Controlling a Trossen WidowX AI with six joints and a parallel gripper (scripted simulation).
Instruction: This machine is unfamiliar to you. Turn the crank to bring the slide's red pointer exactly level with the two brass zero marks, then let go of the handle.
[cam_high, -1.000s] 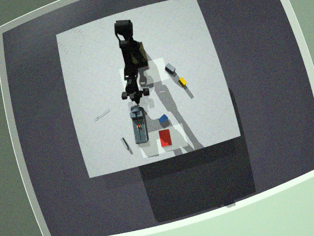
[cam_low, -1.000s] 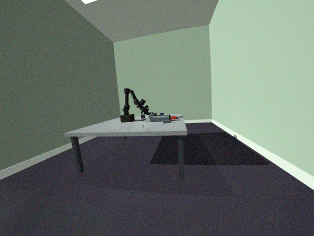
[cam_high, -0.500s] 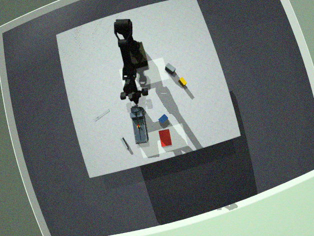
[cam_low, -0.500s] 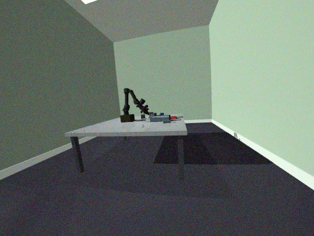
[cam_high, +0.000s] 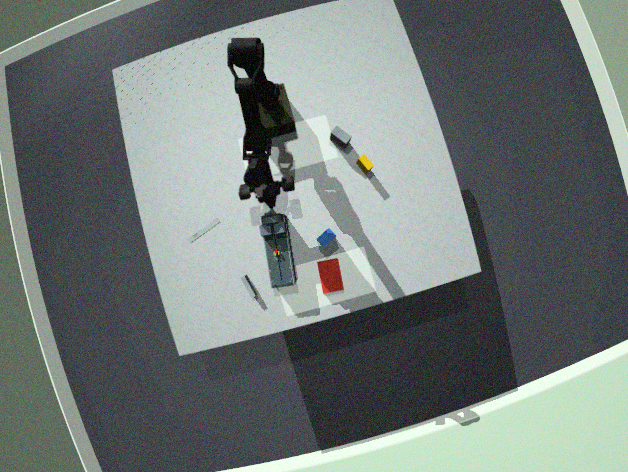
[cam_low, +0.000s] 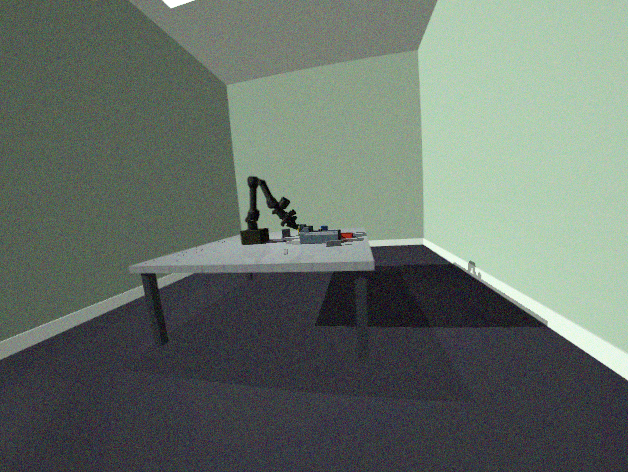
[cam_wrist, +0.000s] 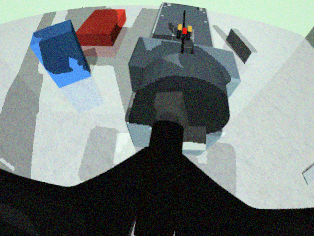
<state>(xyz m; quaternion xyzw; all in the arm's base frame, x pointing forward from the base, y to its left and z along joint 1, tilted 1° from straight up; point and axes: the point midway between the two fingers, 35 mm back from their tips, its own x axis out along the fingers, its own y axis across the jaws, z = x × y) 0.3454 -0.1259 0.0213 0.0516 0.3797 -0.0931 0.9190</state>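
Now: the crank handle 2 cm behind my gripper tip and 2 cm above it. The rest, counted from my gripper tip: red pointer 15 cm ahead, 5 cm to the right, 1 cm below; then blue block 17 cm ahead, 14 cm to the left, 5 cm below; then pale strip 30 cm to the right, 9 cm below, 3 cm behind.
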